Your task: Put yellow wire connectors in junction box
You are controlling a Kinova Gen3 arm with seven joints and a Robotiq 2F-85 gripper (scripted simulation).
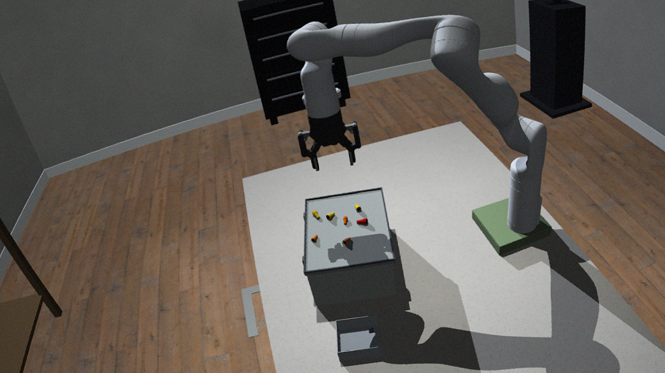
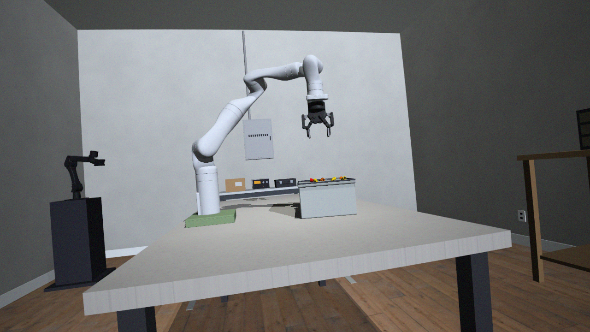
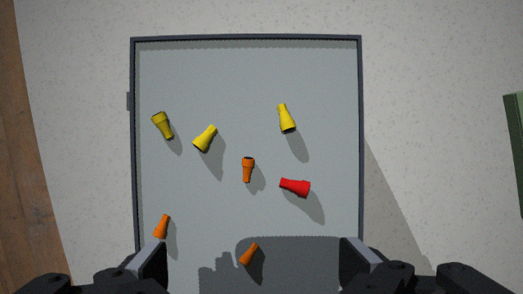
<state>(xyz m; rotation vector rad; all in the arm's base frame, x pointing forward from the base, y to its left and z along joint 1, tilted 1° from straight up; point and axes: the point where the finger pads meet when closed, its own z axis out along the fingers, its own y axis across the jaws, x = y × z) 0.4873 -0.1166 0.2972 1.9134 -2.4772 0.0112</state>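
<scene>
My hand is 190 mm above the red connector and 40 mm past it. Also, from my hand: tool case (230 mm below).
</scene>
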